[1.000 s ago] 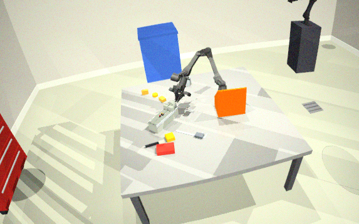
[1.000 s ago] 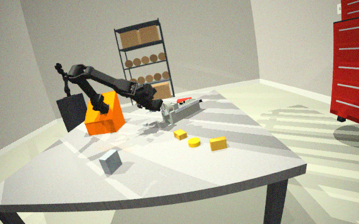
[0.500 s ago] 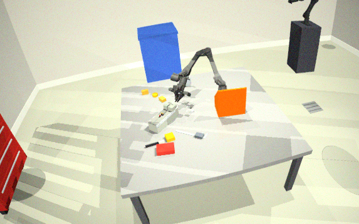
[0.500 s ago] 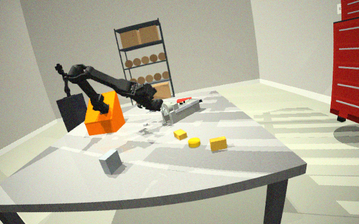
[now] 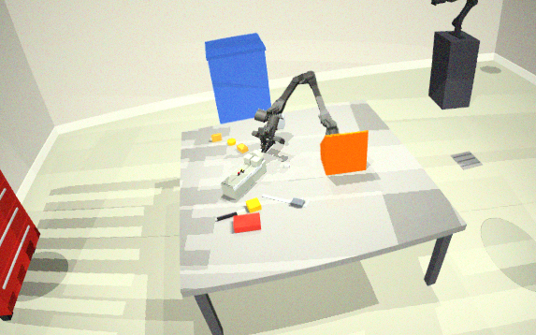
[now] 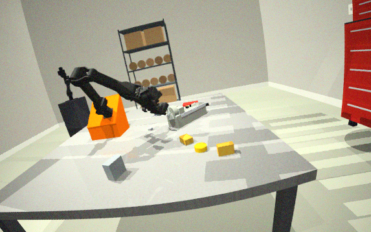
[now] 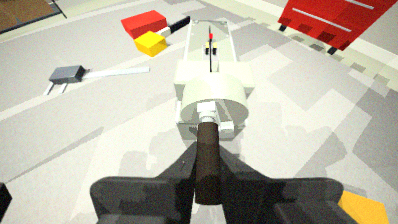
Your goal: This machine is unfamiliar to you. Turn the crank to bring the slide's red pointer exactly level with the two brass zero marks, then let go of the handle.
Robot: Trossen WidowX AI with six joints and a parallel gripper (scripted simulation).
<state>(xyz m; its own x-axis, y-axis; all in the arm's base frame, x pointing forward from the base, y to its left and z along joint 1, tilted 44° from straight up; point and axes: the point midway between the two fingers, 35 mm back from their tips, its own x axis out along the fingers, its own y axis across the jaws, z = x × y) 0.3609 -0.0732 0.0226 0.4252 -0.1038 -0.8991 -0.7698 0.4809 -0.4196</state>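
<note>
The dark brown crank handle is 3 cm above my gripper tip, 1 cm to the right of it and 1 cm behind it. From my gripper tip the other things lie so: yellow block (32 cm to the left, 8 cm below, 8 cm ahead); grey cube (41 cm to the right, 14 cm behind, 6 cm below); red pointer (14 cm to the left, 14 cm ahead, 1 cm below).
</note>
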